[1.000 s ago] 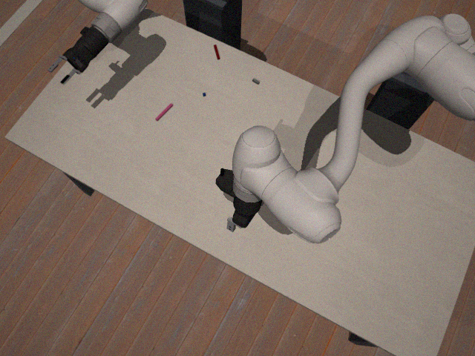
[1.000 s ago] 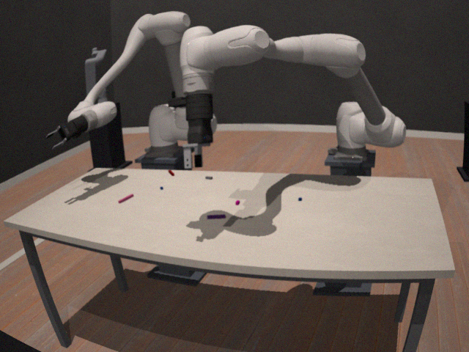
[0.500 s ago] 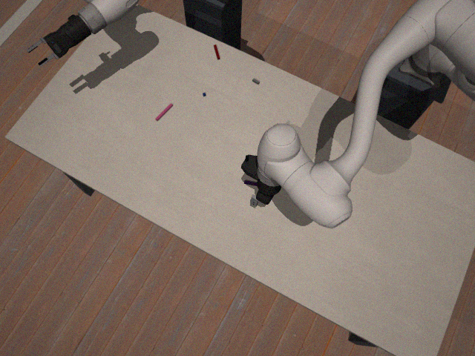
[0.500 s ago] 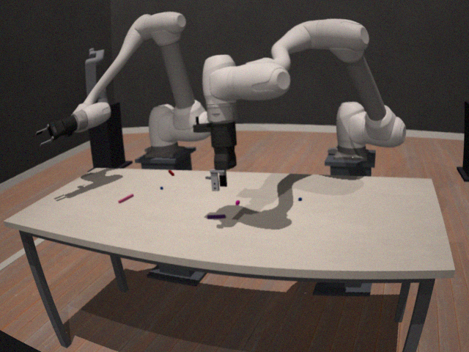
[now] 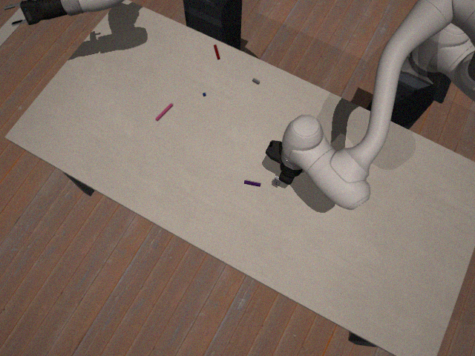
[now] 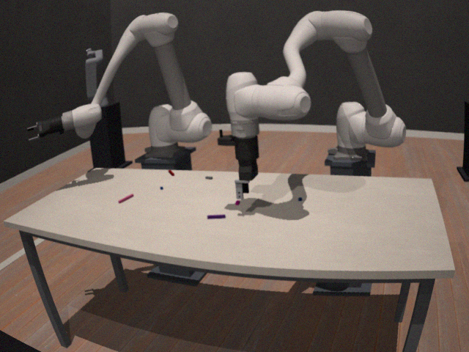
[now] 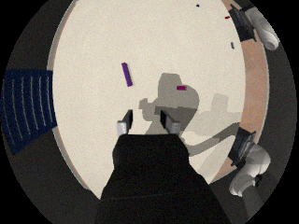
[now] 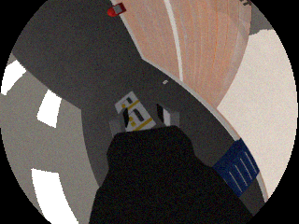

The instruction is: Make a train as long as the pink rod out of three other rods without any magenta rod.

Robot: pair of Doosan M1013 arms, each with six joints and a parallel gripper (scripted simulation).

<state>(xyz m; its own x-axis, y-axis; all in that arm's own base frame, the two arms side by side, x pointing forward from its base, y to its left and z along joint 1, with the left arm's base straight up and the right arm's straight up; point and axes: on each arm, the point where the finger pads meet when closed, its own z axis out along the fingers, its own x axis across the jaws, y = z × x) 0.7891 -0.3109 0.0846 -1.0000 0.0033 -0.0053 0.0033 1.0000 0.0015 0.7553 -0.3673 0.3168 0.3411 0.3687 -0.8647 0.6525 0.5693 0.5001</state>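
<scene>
My left hand is 90 mm past the magenta rod, 50 mm to the left of it and 80 mm above it. The rest, counted from my left hand: purple rod 50 mm ahead, 80 mm to the right, 80 mm below; then grey rod 360 mm behind, 270 mm to the right, 80 mm below; then pink rod 60 mm behind, 520 mm to the right, 80 mm below.
</scene>
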